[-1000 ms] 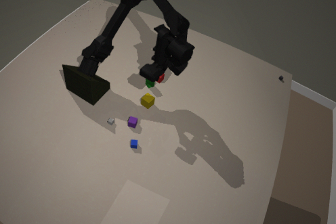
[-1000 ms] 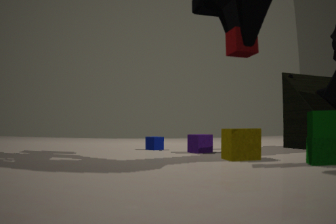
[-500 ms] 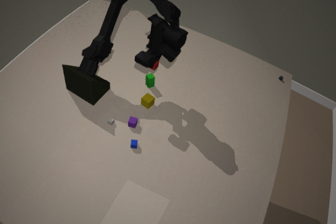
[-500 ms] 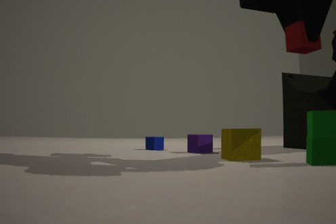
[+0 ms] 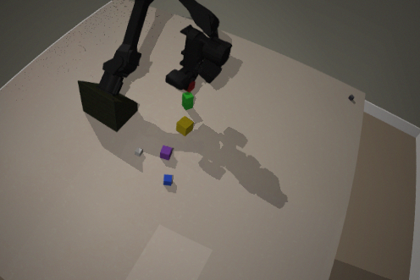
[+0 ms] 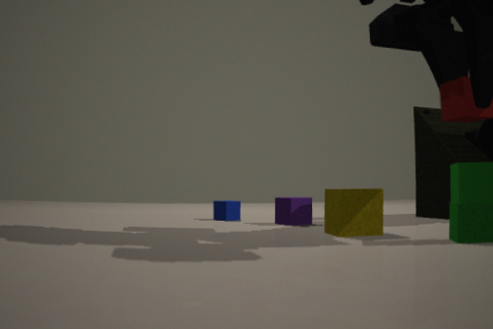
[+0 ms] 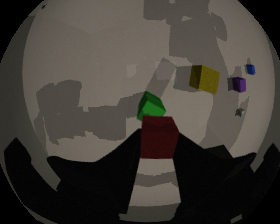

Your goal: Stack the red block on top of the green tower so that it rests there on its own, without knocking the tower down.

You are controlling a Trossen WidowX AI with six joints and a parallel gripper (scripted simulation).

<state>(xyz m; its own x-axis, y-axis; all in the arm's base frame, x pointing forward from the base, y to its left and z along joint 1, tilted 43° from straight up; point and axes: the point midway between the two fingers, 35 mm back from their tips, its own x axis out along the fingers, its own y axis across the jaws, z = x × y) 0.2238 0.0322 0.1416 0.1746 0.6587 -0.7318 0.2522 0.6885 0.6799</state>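
Right now the yellow block is 3 cm ahead of my gripper tip, 10 cm to the right of it and 7 cm below it. Also, from my gripper tip: small white block 7 cm behind, 24 cm to the right, 8 cm below; then purple block 1 cm ahead, 21 cm to the right, 8 cm below; then red block 1 cm above.
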